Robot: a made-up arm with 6 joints. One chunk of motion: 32 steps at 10 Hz.
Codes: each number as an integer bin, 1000 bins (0 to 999) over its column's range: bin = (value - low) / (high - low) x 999, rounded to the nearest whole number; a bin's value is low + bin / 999 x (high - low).
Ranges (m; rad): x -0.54..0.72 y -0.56..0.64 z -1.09..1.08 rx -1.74..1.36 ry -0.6..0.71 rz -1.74..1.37
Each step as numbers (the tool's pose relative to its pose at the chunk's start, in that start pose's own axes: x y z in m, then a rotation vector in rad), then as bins.
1 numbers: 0.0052 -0.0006 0.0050 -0.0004 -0.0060 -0.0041
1 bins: 432 466 504 561 453 558
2 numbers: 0.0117 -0.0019 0.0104 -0.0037 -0.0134 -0.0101
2 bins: 437 465 507 560 447 556
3 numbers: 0.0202 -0.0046 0.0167 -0.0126 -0.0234 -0.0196
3 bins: 444 462 509 557 440 553
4 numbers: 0.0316 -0.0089 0.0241 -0.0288 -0.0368 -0.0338
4 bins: 453 459 513 551 429 548
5 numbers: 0.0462 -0.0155 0.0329 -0.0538 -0.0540 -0.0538
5 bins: 465 453 517 543 416 542
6 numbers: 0.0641 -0.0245 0.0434 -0.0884 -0.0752 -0.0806
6 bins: 479 446 522 532 400 533
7 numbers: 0.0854 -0.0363 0.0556 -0.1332 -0.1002 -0.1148
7 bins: 496 436 527 518 381 522
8 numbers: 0.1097 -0.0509 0.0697 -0.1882 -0.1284 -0.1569
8 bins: 515 424 534 500 360 509
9 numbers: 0.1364 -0.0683 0.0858 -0.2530 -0.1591 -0.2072
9 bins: 536 409 541 479 336 492
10 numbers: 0.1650 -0.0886 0.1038 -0.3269 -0.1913 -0.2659
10 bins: 559 392 550 455 312 474
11 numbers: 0.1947 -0.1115 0.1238 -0.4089 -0.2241 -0.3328
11 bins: 583 373 559 429 287 452
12 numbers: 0.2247 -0.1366 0.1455 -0.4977 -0.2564 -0.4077
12 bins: 606 352 569 400 262 428
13 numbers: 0.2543 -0.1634 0.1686 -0.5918 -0.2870 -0.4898
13 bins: 630 330 579 370 239 402
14 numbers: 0.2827 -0.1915 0.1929 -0.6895 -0.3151 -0.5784
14 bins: 652 307 591 339 217 373
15 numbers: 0.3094 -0.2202 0.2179 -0.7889 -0.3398 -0.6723
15 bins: 673 283 602 306 198 343
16 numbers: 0.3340 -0.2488 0.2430 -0.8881 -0.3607 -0.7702
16 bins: 693 259 614 275 182 312
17 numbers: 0.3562 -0.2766 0.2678 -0.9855 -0.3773 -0.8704
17 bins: 711 236 625 243 170 279
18 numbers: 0.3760 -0.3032 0.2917 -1.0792 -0.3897 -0.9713
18 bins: 726 214 636 213 160 247
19 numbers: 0.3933 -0.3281 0.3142 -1.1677 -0.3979 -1.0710
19 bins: 740 193 646 184 154 215
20 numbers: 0.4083 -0.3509 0.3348 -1.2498 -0.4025 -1.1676
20 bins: 752 174 656 158 151 184
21 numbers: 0.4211 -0.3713 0.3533 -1.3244 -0.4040 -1.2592
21 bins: 762 157 664 134 149 154
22 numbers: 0.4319 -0.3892 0.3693 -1.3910 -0.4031 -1.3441
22 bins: 771 142 672 112 150 127
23 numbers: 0.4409 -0.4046 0.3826 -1.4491 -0.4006 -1.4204
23 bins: 778 129 678 94 152 103
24 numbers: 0.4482 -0.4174 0.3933 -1.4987 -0.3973 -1.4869
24 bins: 784 119 683 78 155 81
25 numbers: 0.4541 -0.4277 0.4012 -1.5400 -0.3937 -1.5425
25 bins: 788 110 687 64 157 63
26 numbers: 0.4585 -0.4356 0.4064 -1.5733 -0.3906 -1.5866
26 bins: 792 104 689 54 160 49
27 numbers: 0.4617 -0.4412 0.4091 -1.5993 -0.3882 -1.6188
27 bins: 794 99 690 45 162 39
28 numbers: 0.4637 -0.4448 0.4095 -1.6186 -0.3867 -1.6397
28 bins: 796 96 690 39 163 32
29 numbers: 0.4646 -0.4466 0.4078 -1.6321 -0.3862 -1.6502
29 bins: 797 94 690 35 163 29
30 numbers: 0.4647 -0.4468 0.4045 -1.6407 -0.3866 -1.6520
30 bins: 797 94 688 32 163 28
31 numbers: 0.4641 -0.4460 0.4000 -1.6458 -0.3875 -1.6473
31 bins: 796 95 686 30 162 30
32 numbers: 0.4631 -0.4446 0.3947 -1.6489 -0.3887 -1.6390
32 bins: 795 96 684 29 161 32
